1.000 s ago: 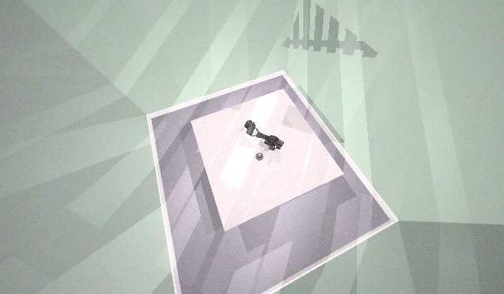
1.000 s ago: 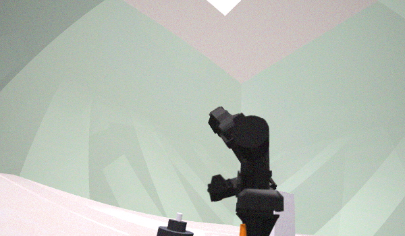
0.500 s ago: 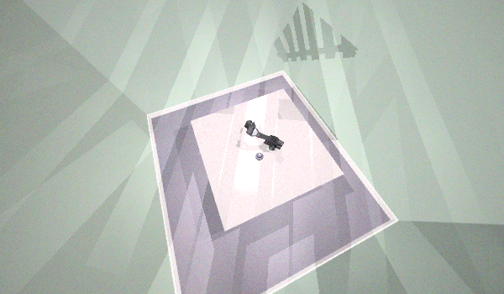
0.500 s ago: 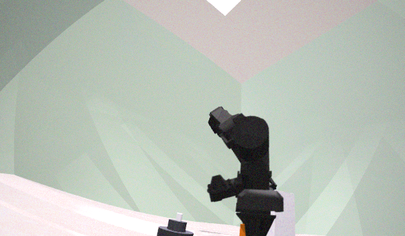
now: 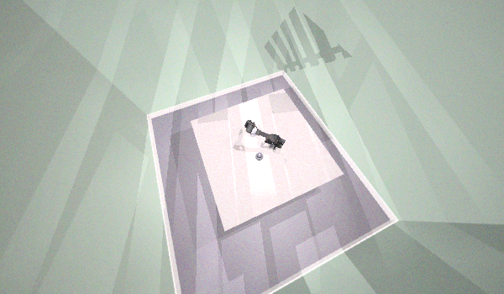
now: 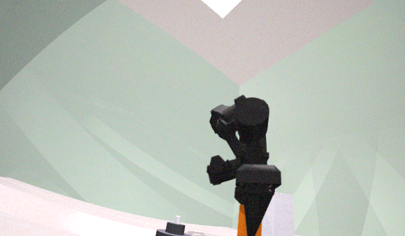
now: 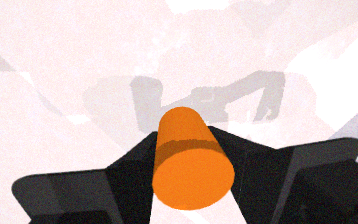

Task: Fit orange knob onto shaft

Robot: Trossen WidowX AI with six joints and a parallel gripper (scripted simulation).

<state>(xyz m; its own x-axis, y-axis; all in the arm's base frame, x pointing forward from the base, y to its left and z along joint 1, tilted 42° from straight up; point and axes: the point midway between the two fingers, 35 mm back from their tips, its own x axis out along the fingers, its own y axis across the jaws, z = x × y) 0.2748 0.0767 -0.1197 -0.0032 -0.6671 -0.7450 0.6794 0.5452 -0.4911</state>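
The round pedestal lies 50 mm ahead of my gripper tip, 170 mm to the right of it and 20 mm below it. Also, from my gripper tip: orange knob 30 mm above.
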